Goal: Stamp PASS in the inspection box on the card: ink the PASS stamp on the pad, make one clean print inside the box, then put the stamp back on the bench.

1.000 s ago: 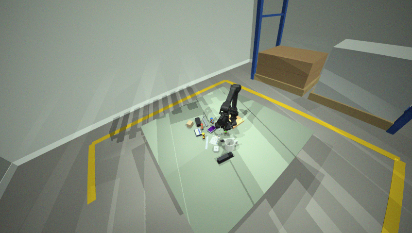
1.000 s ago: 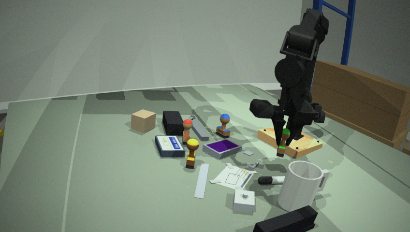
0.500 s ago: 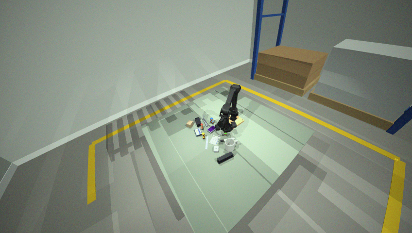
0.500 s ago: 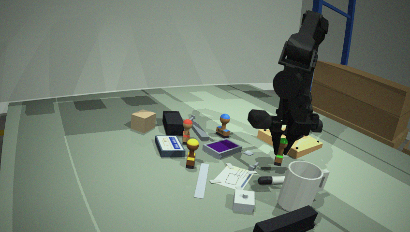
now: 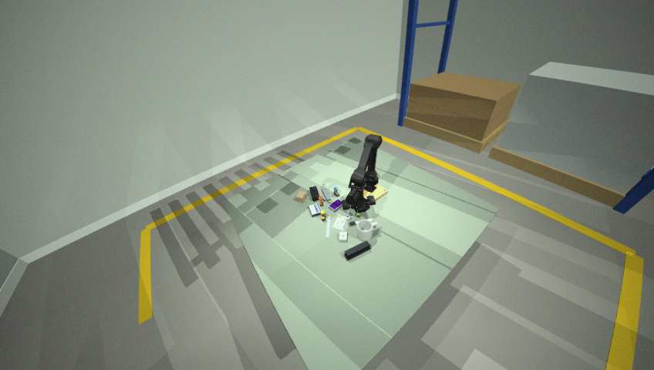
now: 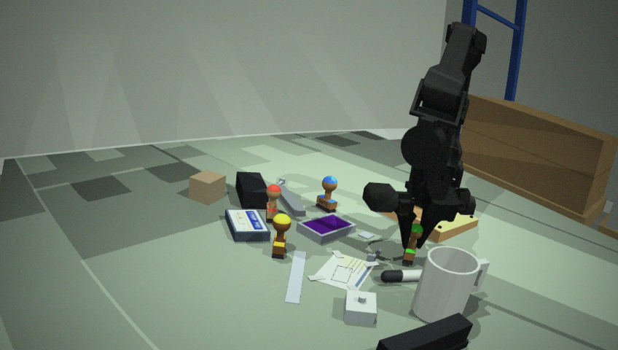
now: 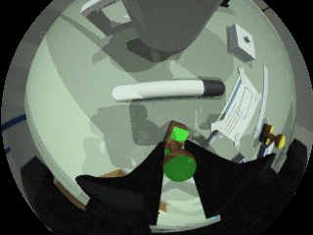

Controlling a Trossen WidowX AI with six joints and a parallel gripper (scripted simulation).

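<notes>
Now: gripper tip right at the pass stamp. Round my gripper tip: marker (5 cm ahead, 3 cm to the left, 2 cm below); then card (11 cm ahead, 5 cm to the right, 3 cm below); then white mug (8 cm ahead, 12 cm to the left, 1 cm above).
</notes>
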